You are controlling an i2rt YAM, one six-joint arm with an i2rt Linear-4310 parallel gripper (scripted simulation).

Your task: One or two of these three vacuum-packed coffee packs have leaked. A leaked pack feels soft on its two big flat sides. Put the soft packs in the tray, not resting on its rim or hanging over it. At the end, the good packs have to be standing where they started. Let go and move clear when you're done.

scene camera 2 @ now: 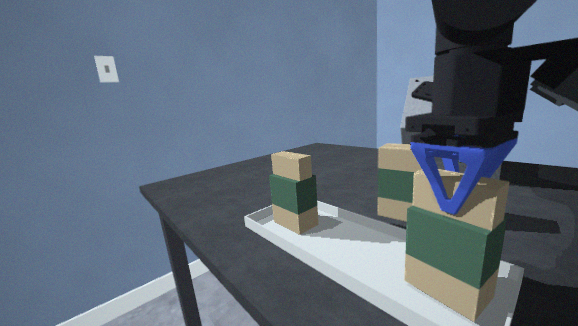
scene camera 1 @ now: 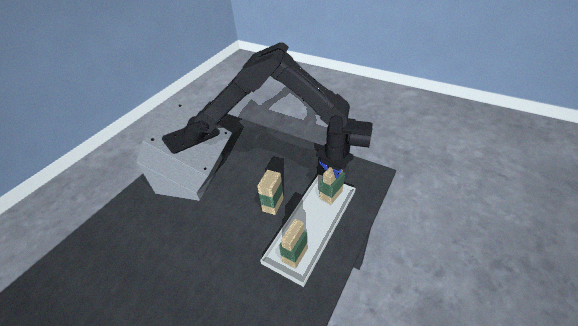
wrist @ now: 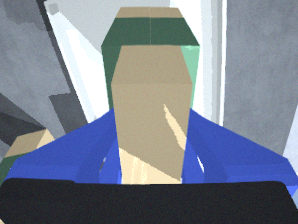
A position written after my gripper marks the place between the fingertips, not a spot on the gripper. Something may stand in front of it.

I see my gripper [scene camera 2: 455, 207] and a white tray [scene camera 2: 373, 251].
The white tray shows as well in scene camera 1 [scene camera 1: 319, 217]. My gripper is seen too in the wrist view [wrist: 151, 111].
